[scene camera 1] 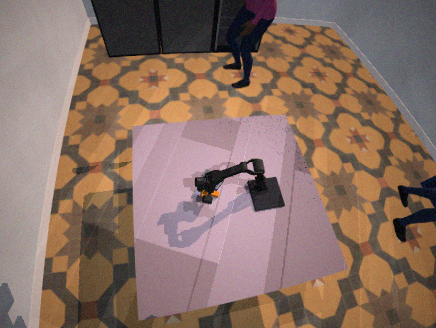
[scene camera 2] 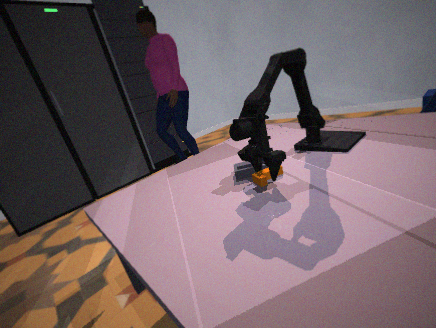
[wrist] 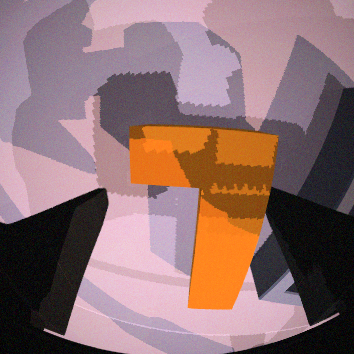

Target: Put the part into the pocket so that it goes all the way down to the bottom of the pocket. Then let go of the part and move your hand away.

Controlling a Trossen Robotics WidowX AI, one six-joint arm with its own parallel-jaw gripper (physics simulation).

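Frame: origin at the arm's base, x back, y right, z up, level; centimetres.
Seen in the pictures: gripper, between the fingertips: [scene camera 1: 207, 195] [scene camera 2: 266, 178] [wrist: 186, 195]; arm's base, origin of its link: [scene camera 1: 259, 186] [scene camera 2: 313, 140].
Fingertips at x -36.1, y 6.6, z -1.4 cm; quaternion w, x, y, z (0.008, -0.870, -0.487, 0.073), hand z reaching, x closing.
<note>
Pixels of each thing's middle, then the offset from my fingertips to it. Level surfaces: height alone.
- orange L-shaped part, middle of its body: [wrist: 195, 230] [scene camera 2: 269, 175] [scene camera 1: 210, 194] dx +1.9, dy -0.5, dz +0.5 cm
- grey block with the pocket, middle of its body: [scene camera 2: 252, 167] dx +6.9, dy +9.3, dz +0.8 cm
- pink table, height of its surface: dz -1.0 cm
The orange L-shaped part [scene camera 1: 215, 193] [scene camera 2: 260, 179] [wrist: 220, 255] lies flat on the table, outside the pocket. In the wrist view its short arm points left and its long arm points down. The grey block with the pocket [scene camera 2: 243, 172] [wrist: 337, 150] stands close beside it, at the right of the wrist view, partly hidden by a finger; the pocket's opening is mostly out of sight there. My gripper [scene camera 1: 207, 195] [scene camera 2: 267, 175] [wrist: 186, 195] is open and empty. Its fingers are on either side of the part, the right one close to its edge; whether they touch cannot be told.
The arm's black base plate [scene camera 1: 274, 200] [scene camera 2: 345, 141] rests on the pink table [scene camera 1: 170, 285] [scene camera 2: 150, 240]. Dark cabinets [scene camera 1: 130, 30] [scene camera 2: 60, 100] and a person in a pink top [scene camera 1: 260, 10] [scene camera 2: 162, 62] stand beyond it. Another person's legs [scene camera 1: 422, 197] show at the right.
</note>
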